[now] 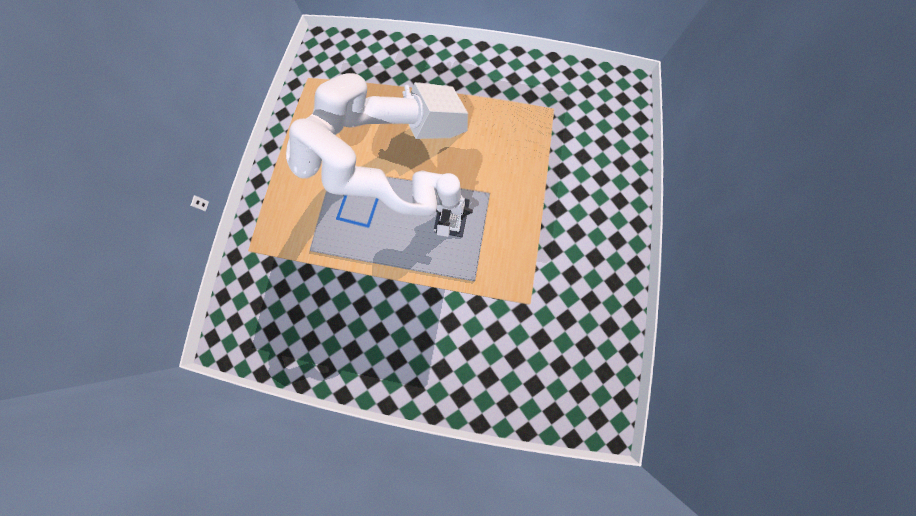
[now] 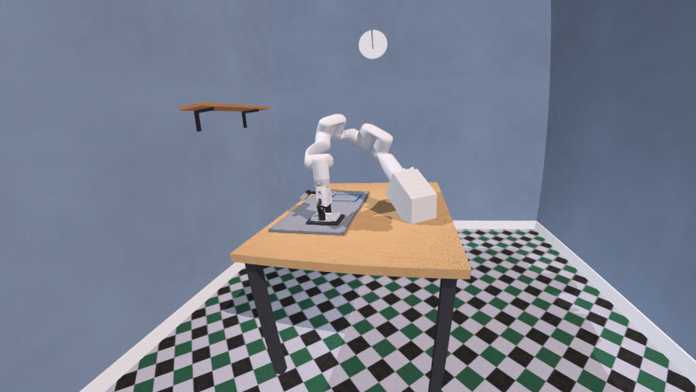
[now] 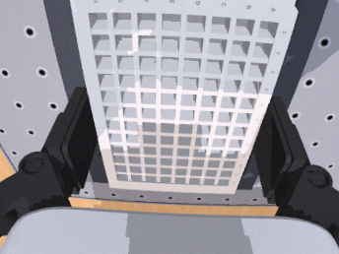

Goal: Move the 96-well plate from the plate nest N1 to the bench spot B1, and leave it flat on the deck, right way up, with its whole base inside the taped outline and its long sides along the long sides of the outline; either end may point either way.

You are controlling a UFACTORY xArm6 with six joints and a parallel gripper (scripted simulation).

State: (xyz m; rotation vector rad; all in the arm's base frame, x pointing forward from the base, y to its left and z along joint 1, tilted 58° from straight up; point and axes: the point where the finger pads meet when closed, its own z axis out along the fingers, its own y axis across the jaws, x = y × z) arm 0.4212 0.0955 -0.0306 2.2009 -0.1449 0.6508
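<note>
My gripper is now 20 mm above the dark plate nest N1. Also, from my hand: white 96-well plate: 10 mm below.
</note>
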